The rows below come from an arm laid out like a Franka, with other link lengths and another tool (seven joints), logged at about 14 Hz.
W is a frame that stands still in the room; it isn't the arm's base.
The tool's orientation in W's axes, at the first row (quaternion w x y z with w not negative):
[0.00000, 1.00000, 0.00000, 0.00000]
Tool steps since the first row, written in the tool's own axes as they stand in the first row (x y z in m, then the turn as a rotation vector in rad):
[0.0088, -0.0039, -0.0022, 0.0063, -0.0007, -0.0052]
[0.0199, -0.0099, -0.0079, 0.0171, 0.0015, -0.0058]
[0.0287, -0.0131, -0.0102, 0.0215, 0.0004, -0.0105]
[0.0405, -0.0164, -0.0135, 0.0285, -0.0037, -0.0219]
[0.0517, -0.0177, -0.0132, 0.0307, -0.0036, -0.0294]
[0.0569, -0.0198, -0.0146, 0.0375, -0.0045, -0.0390]
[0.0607, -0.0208, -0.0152, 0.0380, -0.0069, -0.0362]
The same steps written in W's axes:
[0.0088, 0.0039, 0.0022, 0.0063, 0.0007, 0.0052]
[0.0199, 0.0099, 0.0079, 0.0171, -0.0015, 0.0058]
[0.0287, 0.0131, 0.0102, 0.0215, -0.0004, 0.0105]
[0.0405, 0.0164, 0.0135, 0.0285, 0.0037, 0.0219]
[0.0517, 0.0177, 0.0132, 0.0307, 0.0036, 0.0294]
[0.0569, 0.0198, 0.0146, 0.0375, 0.0045, 0.0390]
[0.0607, 0.0208, 0.0152, 0.0380, 0.0069, 0.0362]

